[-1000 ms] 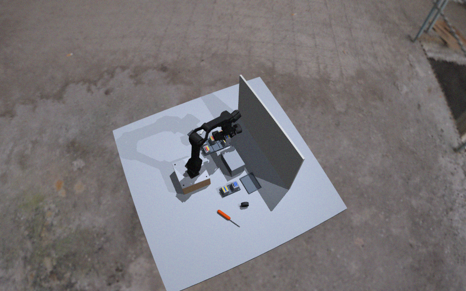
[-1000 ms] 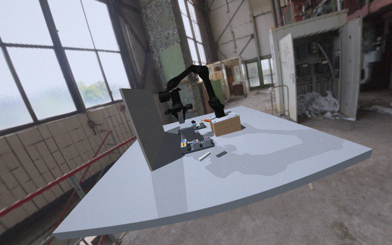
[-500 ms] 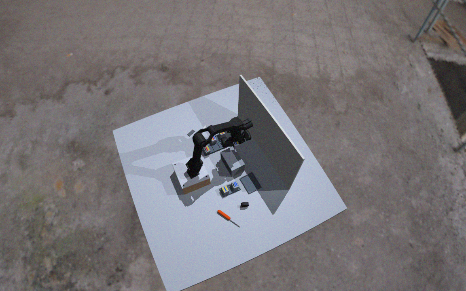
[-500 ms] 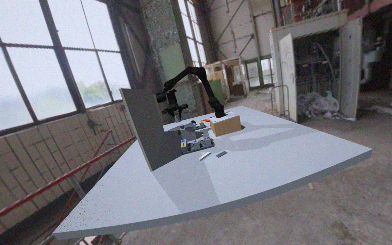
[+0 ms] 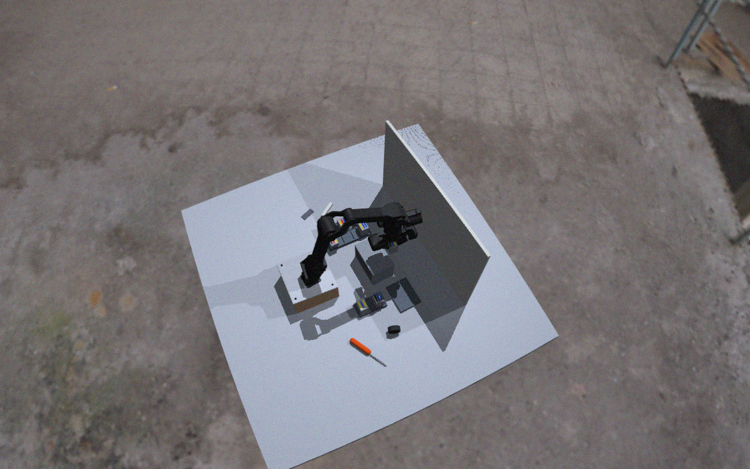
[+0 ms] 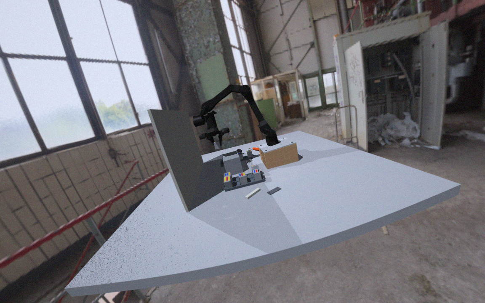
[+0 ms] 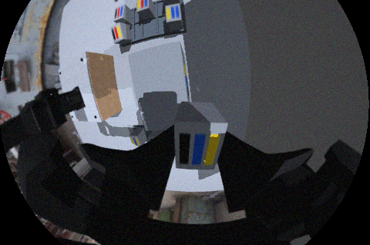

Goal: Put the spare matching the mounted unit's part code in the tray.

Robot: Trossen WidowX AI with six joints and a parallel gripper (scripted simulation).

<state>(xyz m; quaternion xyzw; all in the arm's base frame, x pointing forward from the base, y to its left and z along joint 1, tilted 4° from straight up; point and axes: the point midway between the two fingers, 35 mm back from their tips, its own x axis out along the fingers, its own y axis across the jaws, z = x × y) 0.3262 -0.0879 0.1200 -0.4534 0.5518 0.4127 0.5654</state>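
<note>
My gripper tip is 17 cm above the dark-rimmed tray, 14 cm to the left of it and 3 cm past it. The rest, counted from my gripper tip: grey spare 2 cm above; tall grey block 12 cm below, 6 cm behind, 5 cm to the left; white upright panel 19 cm ahead, 6 cm above, 2 cm to the left.
</note>
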